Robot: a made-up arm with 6 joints.
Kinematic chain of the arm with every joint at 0, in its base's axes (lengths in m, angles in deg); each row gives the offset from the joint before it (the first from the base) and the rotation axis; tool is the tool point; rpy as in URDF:
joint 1: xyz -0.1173 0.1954 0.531 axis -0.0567 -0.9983 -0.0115
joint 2: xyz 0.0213 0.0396 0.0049 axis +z
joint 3: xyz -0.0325 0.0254 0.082 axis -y
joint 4: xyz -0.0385 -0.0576 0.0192 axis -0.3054 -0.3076 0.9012
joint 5: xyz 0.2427 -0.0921 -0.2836 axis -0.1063 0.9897 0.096
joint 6: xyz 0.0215 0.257 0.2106 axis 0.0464 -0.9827 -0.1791
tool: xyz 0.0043 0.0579 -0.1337 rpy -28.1 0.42 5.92
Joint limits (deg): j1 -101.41..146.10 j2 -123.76..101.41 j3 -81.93..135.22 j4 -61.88..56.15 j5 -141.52..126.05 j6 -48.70..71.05
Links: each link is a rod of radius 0.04 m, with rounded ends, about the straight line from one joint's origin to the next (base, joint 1, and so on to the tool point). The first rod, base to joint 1, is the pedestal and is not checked.
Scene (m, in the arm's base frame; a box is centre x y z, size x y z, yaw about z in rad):
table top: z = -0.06
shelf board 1: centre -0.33 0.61 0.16 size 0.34 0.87 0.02 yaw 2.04
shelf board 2: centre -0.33 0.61 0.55 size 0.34 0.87 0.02 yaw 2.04
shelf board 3: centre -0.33 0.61 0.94 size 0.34 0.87 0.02 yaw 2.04
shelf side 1: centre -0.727 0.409 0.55 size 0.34 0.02 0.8 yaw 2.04
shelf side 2: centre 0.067 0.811 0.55 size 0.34 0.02 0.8 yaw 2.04
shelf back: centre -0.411 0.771 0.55 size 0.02 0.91 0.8 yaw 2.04
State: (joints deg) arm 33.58 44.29 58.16 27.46 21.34 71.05
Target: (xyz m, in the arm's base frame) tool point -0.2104 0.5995 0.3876
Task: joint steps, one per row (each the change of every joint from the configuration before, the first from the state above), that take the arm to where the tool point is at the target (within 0.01 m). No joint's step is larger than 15 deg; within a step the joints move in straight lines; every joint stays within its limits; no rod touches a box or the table.
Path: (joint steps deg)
1: -4.68 -10.29 -14.18 -5.96 -12.31 -13.91
2: -4.68 -10.28 -14.18 -5.95 -12.31 -13.90
3: -4.68 -10.29 -14.18 -5.96 -12.31 -13.91
4: -4.68 -10.28 -14.17 -5.95 -12.31 -13.91
5: -4.67 -10.29 -14.18 -5.96 -12.32 -13.91
6: -4.68 -10.28 -14.18 -5.95 -12.31 -13.90
7: 8.08 -4.07 -9.85 12.88 -12.53 -7.26
8: 8.08 -4.07 -9.85 12.89 -12.53 -7.27
9: 8.09 -4.07 -9.85 12.88 -12.53 -7.26
10: 8.08 -4.07 -9.85 12.89 -12.53 -7.26
11: 8.08 -4.06 -9.85 12.88 -12.53 -7.26

